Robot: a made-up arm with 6 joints. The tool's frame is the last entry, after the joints. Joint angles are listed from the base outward.
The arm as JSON. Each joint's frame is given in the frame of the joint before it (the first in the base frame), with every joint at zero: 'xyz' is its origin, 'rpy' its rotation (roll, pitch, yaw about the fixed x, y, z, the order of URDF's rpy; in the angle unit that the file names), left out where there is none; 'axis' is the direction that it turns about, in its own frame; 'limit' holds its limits. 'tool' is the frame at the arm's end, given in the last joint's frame.
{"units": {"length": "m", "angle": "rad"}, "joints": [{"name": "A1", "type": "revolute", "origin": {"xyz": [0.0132, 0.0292, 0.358], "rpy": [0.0, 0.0, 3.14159]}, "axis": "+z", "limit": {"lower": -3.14, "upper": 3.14}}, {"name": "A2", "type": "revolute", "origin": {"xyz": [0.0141, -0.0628, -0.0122], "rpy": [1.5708, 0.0, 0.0]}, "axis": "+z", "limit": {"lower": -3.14, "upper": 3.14}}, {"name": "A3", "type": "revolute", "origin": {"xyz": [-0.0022, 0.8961, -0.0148]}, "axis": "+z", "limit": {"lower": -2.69, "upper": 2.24}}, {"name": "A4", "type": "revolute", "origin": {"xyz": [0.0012, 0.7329, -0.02], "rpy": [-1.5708, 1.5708, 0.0]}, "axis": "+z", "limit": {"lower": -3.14, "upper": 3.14}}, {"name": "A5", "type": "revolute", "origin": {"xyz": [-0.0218, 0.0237, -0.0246], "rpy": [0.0, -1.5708, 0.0]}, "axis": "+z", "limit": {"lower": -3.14, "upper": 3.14}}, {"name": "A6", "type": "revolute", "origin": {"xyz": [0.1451, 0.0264, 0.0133], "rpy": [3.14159, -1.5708, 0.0]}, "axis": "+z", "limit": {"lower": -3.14, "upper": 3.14}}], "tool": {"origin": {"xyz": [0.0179, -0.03, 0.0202], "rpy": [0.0, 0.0, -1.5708]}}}
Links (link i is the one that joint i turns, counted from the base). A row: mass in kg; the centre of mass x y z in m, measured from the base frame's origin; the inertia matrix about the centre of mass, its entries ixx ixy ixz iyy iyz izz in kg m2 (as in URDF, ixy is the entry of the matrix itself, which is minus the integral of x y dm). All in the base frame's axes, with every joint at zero. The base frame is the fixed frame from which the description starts. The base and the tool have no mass.
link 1: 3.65; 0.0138 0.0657 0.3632; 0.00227 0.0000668 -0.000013 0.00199 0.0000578 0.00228
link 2: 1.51; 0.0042 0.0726 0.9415; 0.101 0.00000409 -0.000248 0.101 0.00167 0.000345
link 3: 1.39; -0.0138 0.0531 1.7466; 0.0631 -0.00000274 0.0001 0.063 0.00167 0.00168
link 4: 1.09; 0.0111 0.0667 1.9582; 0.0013 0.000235 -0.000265 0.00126 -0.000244 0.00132
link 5: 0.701; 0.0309 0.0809 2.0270; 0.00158 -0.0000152 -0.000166 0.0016 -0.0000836 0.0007
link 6: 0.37; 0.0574 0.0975 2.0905; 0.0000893 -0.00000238 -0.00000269 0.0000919 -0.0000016 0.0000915
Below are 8 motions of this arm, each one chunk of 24 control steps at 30 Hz.
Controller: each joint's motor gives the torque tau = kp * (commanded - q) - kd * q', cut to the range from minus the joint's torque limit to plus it. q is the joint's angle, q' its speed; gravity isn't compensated. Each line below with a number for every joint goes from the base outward.
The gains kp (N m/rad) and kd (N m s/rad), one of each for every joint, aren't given. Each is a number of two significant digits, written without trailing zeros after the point. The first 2 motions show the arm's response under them.
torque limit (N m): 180 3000 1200 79 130 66
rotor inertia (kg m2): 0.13 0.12 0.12 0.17 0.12 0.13
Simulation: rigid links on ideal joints. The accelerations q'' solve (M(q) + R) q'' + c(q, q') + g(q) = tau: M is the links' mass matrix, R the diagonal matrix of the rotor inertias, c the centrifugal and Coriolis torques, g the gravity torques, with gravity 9.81 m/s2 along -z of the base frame. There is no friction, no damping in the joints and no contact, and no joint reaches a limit. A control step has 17 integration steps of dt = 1/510 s. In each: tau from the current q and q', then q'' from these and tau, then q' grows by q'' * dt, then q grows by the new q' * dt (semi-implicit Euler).
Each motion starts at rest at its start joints. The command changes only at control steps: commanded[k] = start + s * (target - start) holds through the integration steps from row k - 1 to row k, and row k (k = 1, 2, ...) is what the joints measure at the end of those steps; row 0 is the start. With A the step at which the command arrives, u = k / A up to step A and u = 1 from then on. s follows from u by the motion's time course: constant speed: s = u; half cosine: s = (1 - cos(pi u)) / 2; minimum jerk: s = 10 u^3 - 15 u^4 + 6 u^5; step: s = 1 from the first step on.
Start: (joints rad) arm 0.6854 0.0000 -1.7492 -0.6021 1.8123 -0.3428
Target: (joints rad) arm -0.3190 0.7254 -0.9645 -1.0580 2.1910 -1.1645
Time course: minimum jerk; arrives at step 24
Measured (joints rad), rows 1 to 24:
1: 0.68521 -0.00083 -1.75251 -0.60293 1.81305 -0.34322
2: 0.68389 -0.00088 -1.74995 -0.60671 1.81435 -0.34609
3: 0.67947 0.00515 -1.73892 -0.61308 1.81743 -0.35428
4: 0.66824 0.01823 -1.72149 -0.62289 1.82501 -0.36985
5: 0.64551 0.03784 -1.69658 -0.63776 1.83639 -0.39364
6: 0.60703 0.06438 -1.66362 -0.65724 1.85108 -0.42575
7: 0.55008 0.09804 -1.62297 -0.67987 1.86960 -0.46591
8: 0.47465 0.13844 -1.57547 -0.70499 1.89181 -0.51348
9: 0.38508 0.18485 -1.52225 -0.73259 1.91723 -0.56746
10: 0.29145 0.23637 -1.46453 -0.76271 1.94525 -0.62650
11: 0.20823 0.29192 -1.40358 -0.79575 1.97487 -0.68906
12: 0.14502 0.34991 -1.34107 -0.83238 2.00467 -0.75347
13: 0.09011 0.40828 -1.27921 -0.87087 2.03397 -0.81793
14: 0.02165 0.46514 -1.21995 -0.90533 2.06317 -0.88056
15: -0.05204 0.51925 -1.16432 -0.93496 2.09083 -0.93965
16: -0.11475 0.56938 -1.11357 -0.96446 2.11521 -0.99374
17: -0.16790 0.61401 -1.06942 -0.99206 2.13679 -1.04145
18: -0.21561 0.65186 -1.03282 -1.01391 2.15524 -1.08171
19: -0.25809 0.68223 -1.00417 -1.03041 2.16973 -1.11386
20: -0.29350 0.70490 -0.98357 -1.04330 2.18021 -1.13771
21: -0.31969 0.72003 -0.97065 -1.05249 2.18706 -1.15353
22: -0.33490 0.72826 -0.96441 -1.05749 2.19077 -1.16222
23: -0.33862 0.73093 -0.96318 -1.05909 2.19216 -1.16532
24: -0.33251 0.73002 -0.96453 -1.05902 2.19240 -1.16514
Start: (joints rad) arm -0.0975 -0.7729 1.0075 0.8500 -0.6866 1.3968
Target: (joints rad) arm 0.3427 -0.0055 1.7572 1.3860 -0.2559 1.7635
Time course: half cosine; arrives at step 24
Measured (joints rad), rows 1 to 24:
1: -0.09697 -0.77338 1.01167 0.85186 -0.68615 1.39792
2: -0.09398 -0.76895 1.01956 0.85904 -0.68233 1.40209
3: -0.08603 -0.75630 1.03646 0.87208 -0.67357 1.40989
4: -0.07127 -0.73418 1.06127 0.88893 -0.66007 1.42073
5: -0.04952 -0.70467 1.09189 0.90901 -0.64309 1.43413
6: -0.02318 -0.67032 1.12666 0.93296 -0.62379 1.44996
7: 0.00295 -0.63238 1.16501 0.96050 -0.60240 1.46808
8: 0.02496 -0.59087 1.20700 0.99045 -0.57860 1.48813
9: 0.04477 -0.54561 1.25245 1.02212 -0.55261 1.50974
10: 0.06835 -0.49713 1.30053 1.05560 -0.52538 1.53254
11: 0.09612 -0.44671 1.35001 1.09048 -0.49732 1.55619
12: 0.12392 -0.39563 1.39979 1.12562 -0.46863 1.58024
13: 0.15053 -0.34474 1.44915 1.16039 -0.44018 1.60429
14: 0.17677 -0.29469 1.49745 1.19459 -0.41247 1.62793
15: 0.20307 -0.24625 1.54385 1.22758 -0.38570 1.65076
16: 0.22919 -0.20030 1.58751 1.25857 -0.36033 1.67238
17: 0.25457 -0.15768 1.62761 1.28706 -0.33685 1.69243
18: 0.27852 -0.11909 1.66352 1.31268 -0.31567 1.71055
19: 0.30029 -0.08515 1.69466 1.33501 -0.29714 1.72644
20: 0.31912 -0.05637 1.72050 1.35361 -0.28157 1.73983
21: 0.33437 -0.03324 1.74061 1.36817 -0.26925 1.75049
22: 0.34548 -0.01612 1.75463 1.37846 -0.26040 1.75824
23: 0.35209 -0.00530 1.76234 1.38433 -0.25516 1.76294
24: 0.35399 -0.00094 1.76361 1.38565 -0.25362 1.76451
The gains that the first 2 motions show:
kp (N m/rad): 570 8700 5800 370 450 250
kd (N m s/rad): 6.8 200 41 3.8 6.4 4.3
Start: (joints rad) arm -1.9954 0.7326 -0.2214 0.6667 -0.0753 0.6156
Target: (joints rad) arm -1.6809 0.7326 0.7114 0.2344 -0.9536 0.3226
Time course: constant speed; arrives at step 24
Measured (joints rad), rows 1 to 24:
1: -1.99279 0.72750 -0.18337 0.65500 -0.11363 0.60744
2: -1.98674 0.73191 -0.13920 0.62823 -0.15509 0.59221
3: -1.97752 0.73960 -0.09507 0.60350 -0.18645 0.57783
4: -1.96522 0.74472 -0.05413 0.58672 -0.22029 0.56593
5: -1.95007 0.74514 -0.01638 0.57154 -0.25782 0.55445
6: -1.93246 0.74246 0.02016 0.55410 -0.29593 0.54238
7: -1.91303 0.73963 0.05752 0.53593 -0.33350 0.53004
8: -1.89278 0.73855 0.09638 0.51820 -0.37022 0.51780
9: -1.87282 0.73924 0.13623 0.50018 -0.40621 0.50562
10: -1.85408 0.74060 0.17614 0.48162 -0.44205 0.49339
11: -1.83717 0.74154 0.21552 0.46322 -0.47826 0.48114
12: -1.82234 0.74164 0.25432 0.44534 -0.51493 0.46892
13: -1.80957 0.74118 0.29290 0.42763 -0.55186 0.45674
14: -1.79862 0.74066 0.33162 0.40974 -0.58875 0.44456
15: -1.78908 0.74046 0.37063 0.39171 -0.62547 0.43235
16: -1.78044 0.74058 0.40984 0.37368 -0.66205 0.42014
17: -1.77215 0.74083 0.44908 0.35568 -0.69859 0.40792
18: -1.76364 0.74100 0.48822 0.33771 -0.73519 0.39570
19: -1.75443 0.74100 0.52728 0.31976 -0.77186 0.38349
20: -1.74412 0.74089 0.56630 0.30183 -0.80856 0.37129
21: -1.73247 0.74077 0.60536 0.28387 -0.84523 0.35908
22: -1.71938 0.74070 0.64448 0.26586 -0.88185 0.34687
23: -1.70492 0.74068 0.68363 0.24781 -0.91843 0.33467
24: -1.68926 0.74066 0.72279 0.22974 -0.95502 0.32246

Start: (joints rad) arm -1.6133 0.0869 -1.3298 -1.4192 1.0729 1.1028
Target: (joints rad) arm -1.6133 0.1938 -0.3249 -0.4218 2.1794 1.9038
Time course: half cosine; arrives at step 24
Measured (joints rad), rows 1 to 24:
1: -1.61340 0.08589 -1.32865 -1.41829 1.07801 1.10514
2: -1.61358 0.08372 -1.31530 -1.41089 1.09173 1.11412
3: -1.61354 0.08499 -1.29138 -1.38765 1.11490 1.13117
4: -1.61333 0.08913 -1.25902 -1.35209 1.14810 1.15490
5: -1.61315 0.09425 -1.21992 -1.31193 1.18938 1.18419
6: -1.61302 0.09936 -1.17500 -1.26841 1.23768 1.21877
7: -1.61282 0.10457 -1.12449 -1.21881 1.29244 1.25832
8: -1.61257 0.11042 -1.06883 -1.16254 1.35295 1.30215
9: -1.61239 0.11717 -1.00895 -1.10168 1.41830 1.34939
10: -1.61238 0.12465 -0.94604 -1.03825 1.48734 1.39923
11: -1.61249 0.13250 -0.88129 -0.97314 1.55880 1.45083
12: -1.61257 0.14045 -0.81578 -0.90710 1.63143 1.50335
13: -1.61254 0.14834 -0.75054 -0.84130 1.70399 1.55587
14: -1.61249 0.15607 -0.68657 -0.77703 1.77526 1.60749
15: -1.61253 0.16351 -0.62490 -0.71535 1.84399 1.65732
16: -1.61263 0.17051 -0.56658 -0.65722 1.90898 1.70452
17: -1.61274 0.17691 -0.51263 -0.60363 1.96910 1.74829
18: -1.61289 0.18260 -0.46398 -0.55553 2.02332 1.78786
19: -1.61309 0.18746 -0.42149 -0.51371 2.07070 1.82257
20: -1.61329 0.19145 -0.38590 -0.47884 2.11046 1.85181
21: -1.61346 0.19451 -0.35784 -0.45151 2.14192 1.87509
22: -1.61361 0.19661 -0.33780 -0.43218 2.16457 1.89201
23: -1.61374 0.19772 -0.32614 -0.42120 2.17802 1.90228
24: -1.61385 0.19784 -0.32308 -0.41873 2.18206 1.90572

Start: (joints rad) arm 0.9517 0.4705 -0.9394 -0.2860 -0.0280 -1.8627
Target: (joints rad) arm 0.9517 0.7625 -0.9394 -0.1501 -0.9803 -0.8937
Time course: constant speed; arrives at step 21
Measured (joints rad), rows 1 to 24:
1: 0.95335 0.47853 -0.94507 -0.28039 -0.07338 -1.83119
2: 0.95485 0.49171 -0.94329 -0.26992 -0.12863 -1.77369
3: 0.95364 0.50876 -0.94038 -0.26293 -0.17007 -1.72027
4: 0.95071 0.52582 -0.93868 -0.25904 -0.21242 -1.67603
5: 0.94908 0.54075 -0.93886 -0.25340 -0.25838 -1.63261
6: 0.94994 0.55382 -0.93992 -0.24566 -0.30476 -1.58649
7: 0.95200 0.56653 -0.94067 -0.23836 -0.35074 -1.53952
8: 0.95328 0.57994 -0.94071 -0.23219 -0.39630 -1.49319
9: 0.95301 0.59414 -0.94029 -0.22613 -0.44149 -1.44727
10: 0.95185 0.60864 -0.93989 -0.21970 -0.48662 -1.40123
11: 0.95088 0.62293 -0.93975 -0.21316 -0.53193 -1.35503
12: 0.95071 0.63691 -0.93982 -0.20670 -0.57741 -1.30884
13: 0.95122 0.65072 -0.93993 -0.20021 -0.62292 -1.26271
14: 0.95191 0.66457 -0.93995 -0.19369 -0.66839 -1.21658
15: 0.95231 0.67853 -0.93988 -0.18721 -0.71379 -1.17043
16: 0.95227 0.69257 -0.93978 -0.18079 -0.75917 -1.12428
17: 0.95192 0.70661 -0.93971 -0.17437 -0.80455 -1.07813
18: 0.95154 0.72062 -0.93966 -0.16790 -0.84995 -1.03198
19: 0.95133 0.73460 -0.93963 -0.16142 -0.89535 -0.98584
20: 0.95135 0.74857 -0.93959 -0.15496 -0.94076 -0.93969
21: 0.95153 0.76254 -0.93955 -0.14850 -0.98616 -0.89354
22: 0.95119 0.76949 -0.93589 -0.14815 -0.98858 -0.87898
23: 0.94997 0.77005 -0.93733 -0.15218 -0.97875 -0.89047
24: 0.94902 0.76688 -0.94026 -0.15186 -0.98115 -0.89771

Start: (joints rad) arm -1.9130 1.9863 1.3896 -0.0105 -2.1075 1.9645
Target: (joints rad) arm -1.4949 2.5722 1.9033 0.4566 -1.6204 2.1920
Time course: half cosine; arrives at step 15
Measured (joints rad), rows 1 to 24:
1: -1.91266 1.99111 1.39274 -0.00523 -2.10103 1.96617
2: -1.91016 2.00508 1.41130 0.01241 -2.08453 1.97258
3: -1.90117 2.03346 1.44143 0.04088 -2.05873 1.98469
4: -1.87919 2.07442 1.48076 0.07598 -2.02283 2.00114
5: -1.83704 2.12433 1.52674 0.11611 -1.97989 2.02065
6: -1.77143 2.18017 1.57726 0.16043 -1.93235 2.04246
7: -1.69097 2.24007 1.63088 0.20671 -1.88193 2.06583
8: -1.62110 2.30243 1.68577 0.25362 -1.83031 2.08981
9: -1.58898 2.36436 1.73904 0.30224 -1.77959 2.11341
10: -1.58722 2.42159 1.78737 0.35074 -1.73281 2.13561
11: -1.57566 2.47140 1.82881 0.39111 -1.69253 2.15523
12: -1.53813 2.51314 1.86263 0.41979 -1.65955 2.17131
13: -1.49772 2.54571 1.88743 0.44161 -1.63471 2.18334
14: -1.47810 2.56693 1.90129 0.45750 -1.61968 2.19088
15: -1.48115 2.57532 1.90344 0.46207 -1.61549 2.19348
16: -1.49411 2.57436 1.89962 0.45736 -1.61838 2.19265
17: -1.50274 2.57172 1.89835 0.45400 -1.62107 2.19157
18: -1.50119 2.57143 1.89958 0.45567 -1.62080 2.19160
19: -1.49439 2.57221 1.89996 0.45774 -1.61976 2.19197
20: -1.49051 2.57247 1.89970 0.45757 -1.61967 2.19206
21: -1.49223 2.57233 1.89962 0.45667 -1.61998 2.19196
22: -1.49586 2.57222 1.89964 0.45644 -1.62004 2.19190
23: -1.49721 2.57218 1.89963 0.45665 -1.61998 2.19192
24: -1.49584 2.57219 1.89964 0.45678 -1.61997 2.19194

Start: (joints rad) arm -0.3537 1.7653 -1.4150 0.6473 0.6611 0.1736
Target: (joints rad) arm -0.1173 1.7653 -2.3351 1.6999 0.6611 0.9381
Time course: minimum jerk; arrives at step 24
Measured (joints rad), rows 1 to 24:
1: -0.35367 1.76823 -1.41556 0.64798 0.66195 0.17394
2: -0.35364 1.77164 -1.41767 0.65040 0.66417 0.17643
3: -0.35367 1.77344 -1.42922 0.65967 0.66522 0.18390
4: -0.35344 1.77297 -1.45035 0.68235 0.66451 0.19839
5: -0.35215 1.77178 -1.48033 0.71731 0.66352 0.22059
6: -0.34879 1.77104 -1.51904 0.76103 0.66316 0.25050
7: -0.34227 1.77075 -1.56641 0.81358 0.66310 0.28786
8: -0.33143 1.77040 -1.62207 0.87629 0.66291 0.33215
9: -0.31521 1.76976 -1.68478 0.94820 0.66251 0.38247
10: -0.29287 1.76901 -1.75271 1.02643 0.66216 0.43752
11: -0.26448 1.76841 -1.82391 1.10824 0.66210 0.49582
12: -0.23134 1.76802 -1.89652 1.19167 0.66232 0.55576
13: -0.19621 1.76773 -1.96865 1.27478 0.66266 0.61569
14: -0.16316 1.76750 -2.03832 1.35522 0.66297 0.67396
15: -0.13675 1.76738 -2.10349 1.43057 0.66317 0.72898
16: -0.12063 1.76739 -2.16237 1.49877 0.66320 0.77931
17: -0.11595 1.76751 -2.21350 1.55827 0.66306 0.82369
18: -0.12050 1.76771 -2.25587 1.60792 0.66282 0.86116
19: -0.12929 1.76792 -2.28900 1.64696 0.66257 0.89109
20: -0.13648 1.76809 -2.31288 1.67519 0.66239 0.91326
21: -0.13781 1.76819 -2.32806 1.69307 0.66234 0.92796
22: -0.13228 1.76825 -2.33574 1.70185 0.66242 0.93600
23: -0.12212 1.76828 -2.33789 1.70368 0.66257 0.93885
24: -0.11147 1.76830 -2.33737 1.70182 0.66274 0.93864

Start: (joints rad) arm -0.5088 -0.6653 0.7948 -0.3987 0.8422 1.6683
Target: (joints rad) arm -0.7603 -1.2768 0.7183 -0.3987 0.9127 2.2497
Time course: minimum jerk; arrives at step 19
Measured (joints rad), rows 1 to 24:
1: -0.50902 -0.66693 0.79630 -0.39865 0.84436 1.66877
2: -0.51010 -0.67063 0.79584 -0.39865 0.84595 1.67254
3: -0.51344 -0.67993 0.79518 -0.39877 0.84726 1.68351
4: -0.52047 -0.69785 0.79285 -0.39893 0.85037 1.70389
5: -0.53176 -0.72651 0.78805 -0.39911 0.85434 1.73399
6: -0.54674 -0.76611 0.78101 -0.39936 0.85880 1.77312
7: -0.56443 -0.81512 0.77254 -0.39966 0.86400 1.82003
8: -0.58402 -0.87110 0.76344 -0.39994 0.86993 1.87299
9: -0.60505 -0.93140 0.75421 -0.40016 0.87636 1.92975
10: -0.62725 -0.99344 0.74516 -0.40032 0.88297 1.98782
11: -0.65038 -1.05468 0.73655 -0.40040 0.88943 2.04460
12: -0.67419 -1.11253 0.72876 -0.40038 0.89545 2.09763
13: -0.69831 -1.16452 0.72215 -0.40022 0.90079 2.14466
14: -0.72224 -1.20849 0.71704 -0.39990 0.90525 2.18389
15: -0.74532 -1.24287 0.71361 -0.39943 0.90867 2.21410
16: -0.76670 -1.26695 0.71188 -0.39883 0.91101 2.23484
17: -0.78535 -1.28099 0.71172 -0.39814 0.91234 2.24658
18: -0.80018 -1.28639 0.71285 -0.39745 0.91291 2.25090
19: -0.81013 -1.28584 0.71484 -0.39684 0.91315 2.25065
20: -0.81448 -1.28310 0.71689 -0.39644 0.91351 2.24948
21: -0.81297 -1.28112 0.71771 -0.39640 0.91382 2.24927
22: -0.80597 -1.28095 0.71724 -0.39676 0.91377 2.24960
23: -0.79445 -1.28193 0.71635 -0.39741 0.91357 2.24976
24: -0.77977 -1.28290 0.71583 -0.39813 0.91348 2.24973

